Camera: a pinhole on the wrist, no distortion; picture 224 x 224 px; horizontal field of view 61.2 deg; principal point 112.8 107.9 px. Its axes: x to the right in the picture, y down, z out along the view. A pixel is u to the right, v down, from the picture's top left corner.
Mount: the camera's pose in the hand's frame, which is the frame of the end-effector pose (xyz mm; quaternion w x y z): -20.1 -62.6 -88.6 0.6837 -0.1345 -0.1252 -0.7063
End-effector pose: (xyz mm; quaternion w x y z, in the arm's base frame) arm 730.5 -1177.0 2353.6 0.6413 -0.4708 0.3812 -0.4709
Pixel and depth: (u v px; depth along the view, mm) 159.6 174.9 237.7
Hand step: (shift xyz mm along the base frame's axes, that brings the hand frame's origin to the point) 152.6 -30.5 71.0
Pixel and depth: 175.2 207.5 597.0
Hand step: 570.0 -161.3 168.9
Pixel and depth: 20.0 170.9 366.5
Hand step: 262.1 -37.4 -179.6
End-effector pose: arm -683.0 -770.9 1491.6 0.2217 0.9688 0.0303 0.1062
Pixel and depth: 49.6 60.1 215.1
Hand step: -46.6 -119.1 -52.6
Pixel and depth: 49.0 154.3 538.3
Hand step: 203.5 -399.9 -151.4
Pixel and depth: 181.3 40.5 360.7
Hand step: -77.6 -95.8 -309.7
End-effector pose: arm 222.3 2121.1 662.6 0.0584 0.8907 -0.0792 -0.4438
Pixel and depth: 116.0 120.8 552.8
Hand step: -338.8 -144.2 -257.2
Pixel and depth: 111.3 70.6 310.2
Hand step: -209.6 -44.9 -51.8
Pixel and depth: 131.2 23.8 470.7
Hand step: -432.4 -40.0 -35.2
